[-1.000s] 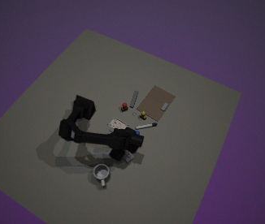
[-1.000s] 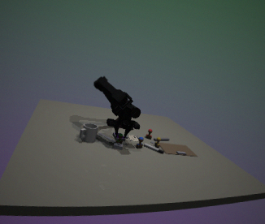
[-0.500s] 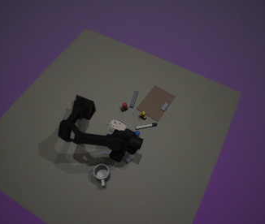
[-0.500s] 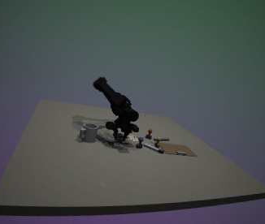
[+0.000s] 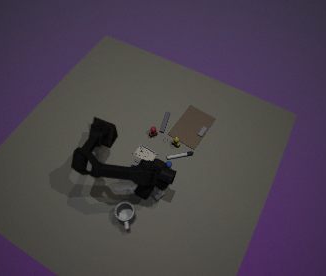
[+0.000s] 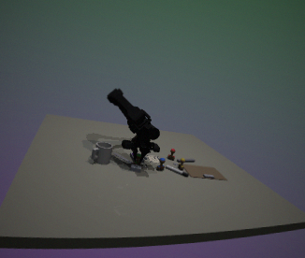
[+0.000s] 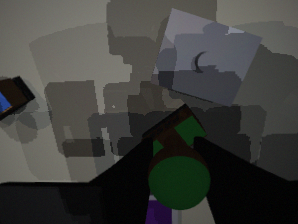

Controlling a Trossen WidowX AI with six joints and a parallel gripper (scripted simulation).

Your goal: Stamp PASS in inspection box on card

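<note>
Right now my gripper tip is 50 mm short of the grey block, 10 mm to the left of it and 10 mm above it. The rest, counted from my gripper tip: card (120 mm behind, 130 mm to the left, 30 mm below); then purple ink pad (100 mm behind, 20 mm to the left, 20 mm below); then blue-knobbed stamp (20 mm ahead, 120 mm to the left).
</note>
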